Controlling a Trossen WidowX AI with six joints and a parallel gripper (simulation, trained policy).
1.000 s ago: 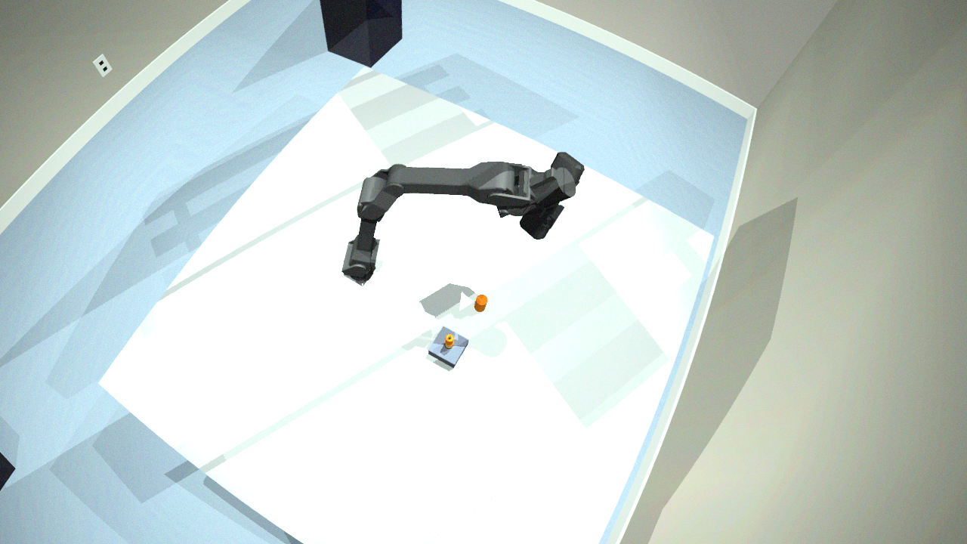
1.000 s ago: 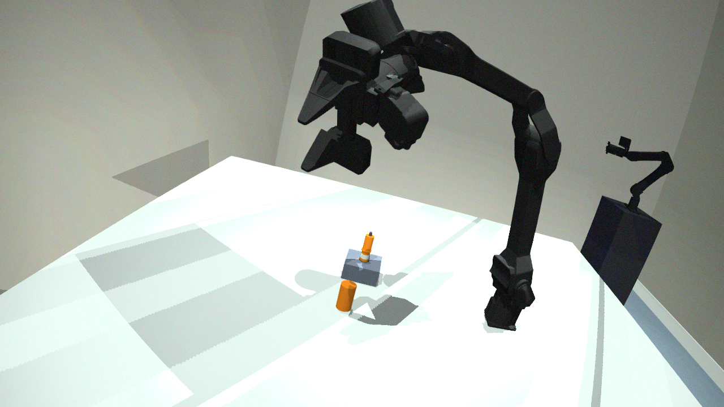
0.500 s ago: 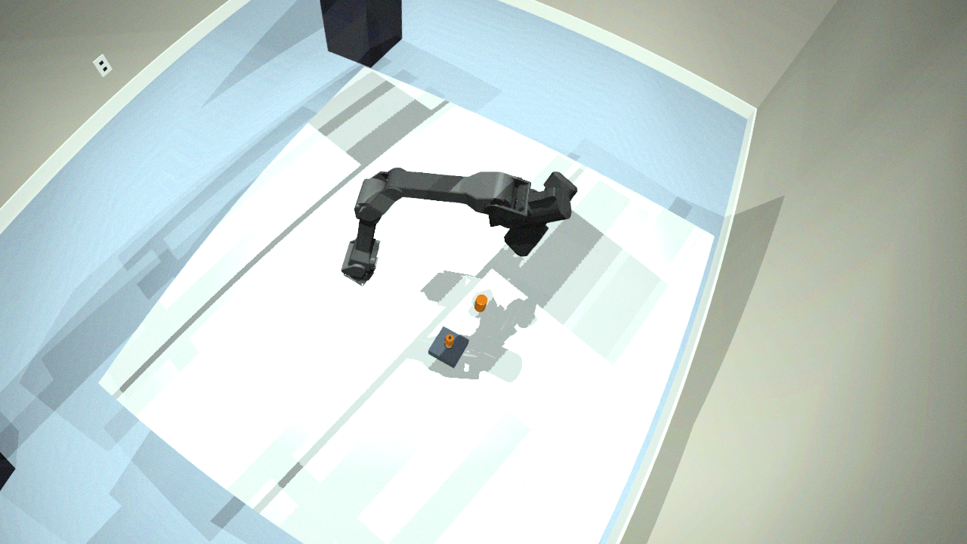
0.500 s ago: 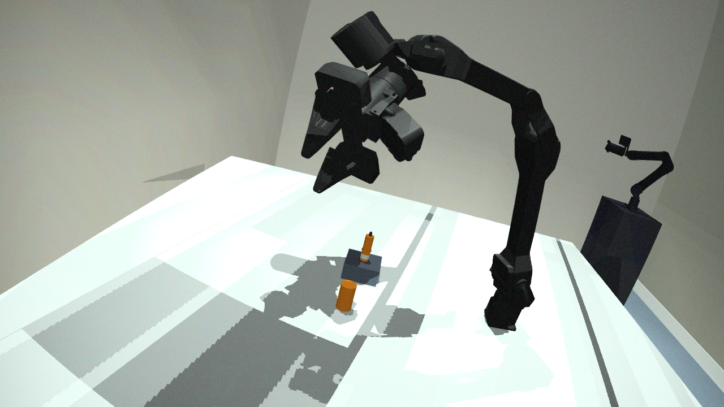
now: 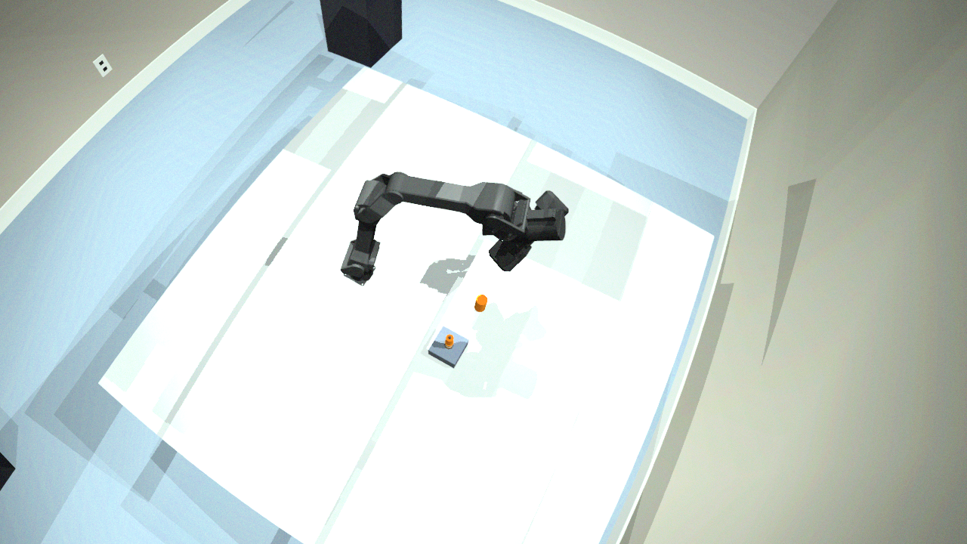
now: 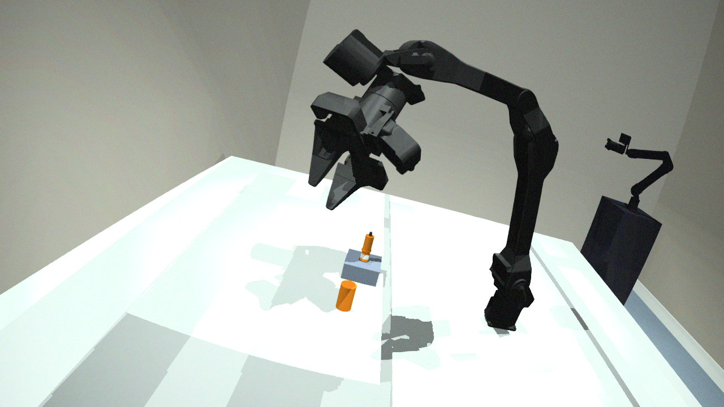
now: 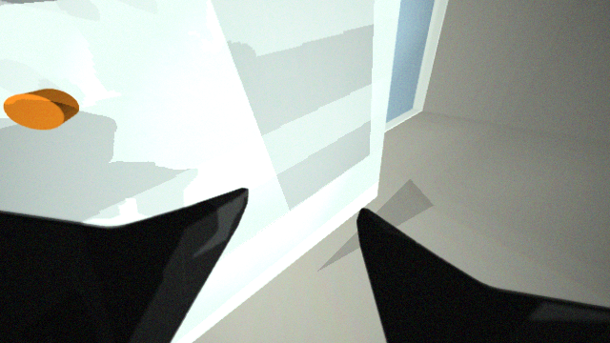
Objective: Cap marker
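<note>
Right now the orange cap is 60 mm behind my gripper tip, 130 mm to the right of it and 210 mm below it. From my gripper tip the other things lie so: dark grey holder block (70 mm behind, 260 mm to the right, 220 mm below); then orange marker (70 mm behind, 260 mm to the right, 160 mm below).
</note>
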